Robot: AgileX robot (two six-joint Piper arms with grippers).
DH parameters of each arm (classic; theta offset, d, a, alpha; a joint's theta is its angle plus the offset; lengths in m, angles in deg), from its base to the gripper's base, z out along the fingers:
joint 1: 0 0.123 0 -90
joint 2: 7.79 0 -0.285 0
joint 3: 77.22 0 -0.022 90
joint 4: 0 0.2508 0 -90
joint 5: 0 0 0.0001 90
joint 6: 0 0.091 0 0
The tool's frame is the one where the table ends.
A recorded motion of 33 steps. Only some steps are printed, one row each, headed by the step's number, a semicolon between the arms.
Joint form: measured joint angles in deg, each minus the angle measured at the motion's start. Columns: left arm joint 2, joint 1, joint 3, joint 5, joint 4, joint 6; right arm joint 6, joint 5, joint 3, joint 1, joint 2, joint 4.
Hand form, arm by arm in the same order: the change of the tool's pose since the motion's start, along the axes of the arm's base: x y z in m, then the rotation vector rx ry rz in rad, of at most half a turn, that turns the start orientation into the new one. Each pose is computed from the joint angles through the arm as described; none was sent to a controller.
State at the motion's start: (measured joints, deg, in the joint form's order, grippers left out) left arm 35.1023 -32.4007 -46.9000 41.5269 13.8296 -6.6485; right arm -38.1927 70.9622 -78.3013 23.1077 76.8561 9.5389
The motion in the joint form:
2: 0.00 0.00 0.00 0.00 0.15 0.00; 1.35 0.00 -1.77 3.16 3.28 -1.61
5: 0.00 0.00 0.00 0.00 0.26 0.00; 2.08 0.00 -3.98 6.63 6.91 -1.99
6: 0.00 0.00 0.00 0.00 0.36 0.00; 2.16 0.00 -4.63 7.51 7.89 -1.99
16: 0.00 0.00 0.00 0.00 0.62 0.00; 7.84 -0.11 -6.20 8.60 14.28 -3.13
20: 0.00 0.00 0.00 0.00 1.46 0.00; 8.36 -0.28 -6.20 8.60 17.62 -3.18
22: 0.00 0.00 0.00 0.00 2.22 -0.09; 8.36 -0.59 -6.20 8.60 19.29 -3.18
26: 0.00 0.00 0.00 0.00 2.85 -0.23; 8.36 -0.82 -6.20 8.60 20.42 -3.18
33: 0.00 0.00 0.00 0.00 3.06 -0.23; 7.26 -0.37 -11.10 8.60 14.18 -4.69
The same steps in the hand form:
2: 0.0001 0.0001 0.0000 0.0021 -0.0013 0.0008; 0.0082 0.0173 -0.0068 -0.0289 0.0194 0.0312
5: 0.0001 0.0002 0.0001 0.0037 -0.0023 0.0013; 0.0148 0.0396 -0.0139 -0.0428 0.0415 0.0799
6: 0.0002 0.0003 0.0001 0.0051 -0.0032 0.0018; 0.0163 0.0457 -0.0157 -0.0454 0.0467 0.0940
16: 0.0003 0.0006 0.0002 0.0087 -0.0056 0.0031; 0.0369 0.0631 -0.0427 -0.0761 0.1371 0.0211
20: 0.0007 0.0013 0.0004 0.0206 -0.0131 0.0074; 0.0471 0.0693 -0.0618 -0.1032 0.1865 0.0120
22: 0.0011 0.0020 0.0006 0.0300 -0.0193 0.0118; 0.0522 0.0723 -0.0715 -0.1155 0.2068 0.0113
26: 0.0014 0.0026 0.0008 0.0368 -0.0242 0.0160; 0.0555 0.0744 -0.0782 -0.1237 0.2202 0.0108
33: 0.0015 0.0028 0.0008 0.0397 -0.0261 0.0170; 0.0425 0.0637 -0.0181 -0.0550 0.0416 0.0275

